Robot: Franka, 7 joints.
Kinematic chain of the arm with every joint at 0, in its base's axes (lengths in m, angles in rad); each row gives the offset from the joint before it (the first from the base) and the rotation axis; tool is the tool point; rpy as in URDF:
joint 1: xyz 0 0 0.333 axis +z
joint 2: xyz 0 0 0 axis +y
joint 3: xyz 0 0 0.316 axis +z
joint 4: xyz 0.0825 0 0 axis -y
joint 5: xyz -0.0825 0 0.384 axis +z
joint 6: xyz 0 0 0 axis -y
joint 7: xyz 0.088 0 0 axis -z
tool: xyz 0 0 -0.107 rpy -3.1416 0 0
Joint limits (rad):
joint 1: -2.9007..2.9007
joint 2: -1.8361..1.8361
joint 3: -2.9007..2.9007
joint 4: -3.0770..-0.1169
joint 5: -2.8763..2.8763
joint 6: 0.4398..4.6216
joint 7: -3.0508..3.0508
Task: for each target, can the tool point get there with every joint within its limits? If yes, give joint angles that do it. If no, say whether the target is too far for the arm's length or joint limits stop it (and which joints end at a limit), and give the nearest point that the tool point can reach.
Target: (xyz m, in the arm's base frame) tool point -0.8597 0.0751 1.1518
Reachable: no: too far | nearest point -0.6200 0.0542 0.9235 | short by 0.332 m
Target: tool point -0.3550 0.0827 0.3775
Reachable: yes | joints 0.7657 0.1277 1.8761 -2.8531 -0.8353 4.1864 -2.4402
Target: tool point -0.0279 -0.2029 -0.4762
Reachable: no: joint limits stop it (at a limit: joint 2) | nearest point -0.0299 -0.2172 -0.3569 | short by 0.120 m
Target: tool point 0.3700 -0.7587 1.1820
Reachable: no: too far | nearest point 0.2651 -0.5437 0.9414 | short by 0.339 m
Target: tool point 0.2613 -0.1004 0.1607
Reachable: yes | joints 2.0159 -0.6871 -2.0951 -2.6692 -1.3187 0.8842 0.6961
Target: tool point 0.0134 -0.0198 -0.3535
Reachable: no: joint limits stop it (at a limit: joint 2) | nearest point 0.0267 -0.0394 -0.3056 | short by 0.053 m
